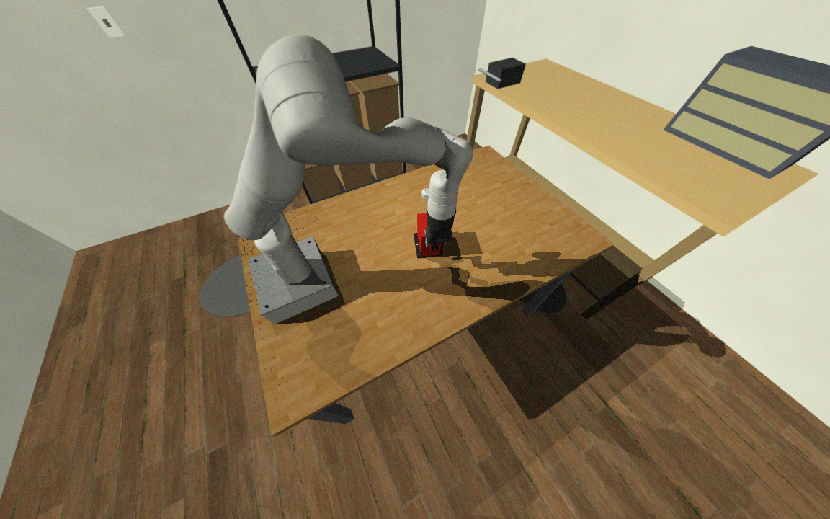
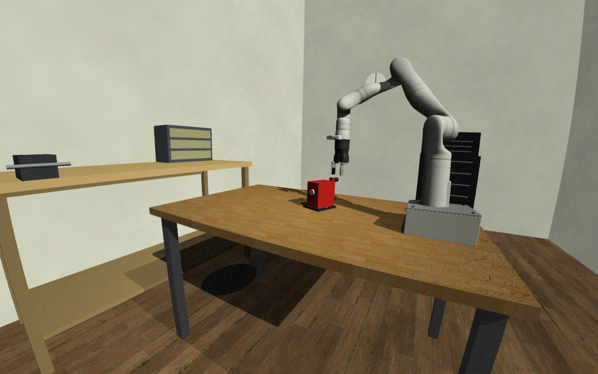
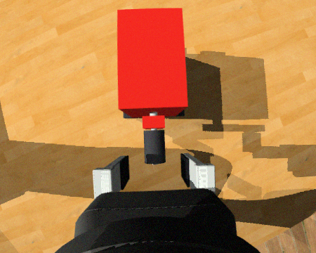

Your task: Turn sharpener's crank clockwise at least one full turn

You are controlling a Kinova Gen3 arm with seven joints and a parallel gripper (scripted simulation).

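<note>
My hand is 1 cm short of the dark cylindrical handle, 1 cm to the right of it and 4 cm above it.
</note>
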